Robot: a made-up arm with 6 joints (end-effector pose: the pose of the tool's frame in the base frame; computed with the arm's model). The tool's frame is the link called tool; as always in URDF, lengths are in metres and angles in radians. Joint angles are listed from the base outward.
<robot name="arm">
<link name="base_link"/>
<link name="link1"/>
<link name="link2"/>
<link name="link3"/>
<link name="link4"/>
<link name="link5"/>
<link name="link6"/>
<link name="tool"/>
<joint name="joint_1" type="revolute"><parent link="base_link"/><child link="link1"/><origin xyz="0.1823 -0.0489 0.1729" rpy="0 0 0"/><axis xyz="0 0 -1"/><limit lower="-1.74" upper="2.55" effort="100" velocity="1.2"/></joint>
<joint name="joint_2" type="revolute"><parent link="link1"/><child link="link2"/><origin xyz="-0.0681 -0.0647 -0.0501" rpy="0 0 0"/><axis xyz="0.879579 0.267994 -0.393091"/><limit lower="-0.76" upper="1.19" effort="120" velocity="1.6"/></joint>
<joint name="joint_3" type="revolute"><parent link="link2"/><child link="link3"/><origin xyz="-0.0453 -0.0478 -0.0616" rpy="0 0 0"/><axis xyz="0 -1 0"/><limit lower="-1.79" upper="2.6" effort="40" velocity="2.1"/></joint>
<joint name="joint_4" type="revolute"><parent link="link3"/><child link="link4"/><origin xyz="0.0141 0.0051 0.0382" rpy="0 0 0"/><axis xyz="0 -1 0"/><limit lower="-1.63" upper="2.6" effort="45" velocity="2.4"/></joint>
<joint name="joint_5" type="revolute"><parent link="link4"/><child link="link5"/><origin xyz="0.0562 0.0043 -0.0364" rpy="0 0 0"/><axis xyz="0.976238 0.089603 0.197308"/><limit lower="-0.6" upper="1.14" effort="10" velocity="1.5"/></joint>
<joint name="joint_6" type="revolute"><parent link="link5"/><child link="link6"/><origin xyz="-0.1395 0.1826 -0.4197" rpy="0 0 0"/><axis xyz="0.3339 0.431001 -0.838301"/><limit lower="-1.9" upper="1.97" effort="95" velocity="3"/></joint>
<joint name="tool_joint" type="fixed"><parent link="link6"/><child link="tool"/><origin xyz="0.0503 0.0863 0.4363" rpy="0 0 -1.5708"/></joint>
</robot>
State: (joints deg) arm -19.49 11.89 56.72 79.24 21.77 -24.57
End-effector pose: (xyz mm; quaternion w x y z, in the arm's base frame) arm 54.5 138.1 -40.9 0.3011 0.6802 -0.6600 -0.1045
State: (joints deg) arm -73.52 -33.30 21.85 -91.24 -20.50 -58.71
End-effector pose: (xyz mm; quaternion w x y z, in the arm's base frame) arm -104.8 -494.5 113.1 0.7640 -0.4524 -0.2478 0.3876
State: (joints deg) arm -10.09 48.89 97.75 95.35 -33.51 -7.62
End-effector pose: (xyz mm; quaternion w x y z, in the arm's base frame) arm 120.1 -48.6 394.7 0.4519 -0.4525 0.6549 0.4027
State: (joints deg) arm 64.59 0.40 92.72 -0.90 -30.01 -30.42
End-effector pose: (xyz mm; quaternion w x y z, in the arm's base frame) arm 398.7 -32.5 -65.5 0.0180 -0.2068 -0.7725 -0.6001
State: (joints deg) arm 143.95 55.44 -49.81 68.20 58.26 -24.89
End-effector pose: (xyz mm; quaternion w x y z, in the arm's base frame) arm 370.1 134.0 355.2 0.3664 -0.4496 0.5824 0.5696
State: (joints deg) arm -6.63 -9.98 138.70 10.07 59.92 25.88
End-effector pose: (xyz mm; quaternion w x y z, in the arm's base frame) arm -46.3 -131.0 -37.6 0.6892 0.6132 -0.3562 0.1487
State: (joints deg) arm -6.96 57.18 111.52 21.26 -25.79 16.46
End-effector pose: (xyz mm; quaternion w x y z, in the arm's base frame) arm 152.6 -63.3 277.9 0.1447 -0.5240 0.3900 0.7432
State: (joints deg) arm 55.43 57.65 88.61 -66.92 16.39 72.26
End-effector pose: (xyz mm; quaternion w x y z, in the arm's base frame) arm 153.4 -15.6 -41.4 0.2902 -0.5285 -0.5360 0.5909
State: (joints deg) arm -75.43 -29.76 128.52 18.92 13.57 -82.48
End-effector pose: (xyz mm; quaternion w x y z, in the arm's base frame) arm 134.8 240.8 -145.5 0.2718 -0.7790 0.5252 -0.2082
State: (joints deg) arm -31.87 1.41 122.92 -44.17 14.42 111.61
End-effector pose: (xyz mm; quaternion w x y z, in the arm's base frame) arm 430.6 -193.7 -9.5 0.4659 0.3115 0.5827 -0.5885
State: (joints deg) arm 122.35 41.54 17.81 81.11 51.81 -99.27
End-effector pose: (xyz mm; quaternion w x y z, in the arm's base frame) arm 494.5 -207.9 -228.3 0.0689 -0.6101 -0.7457 -0.2586
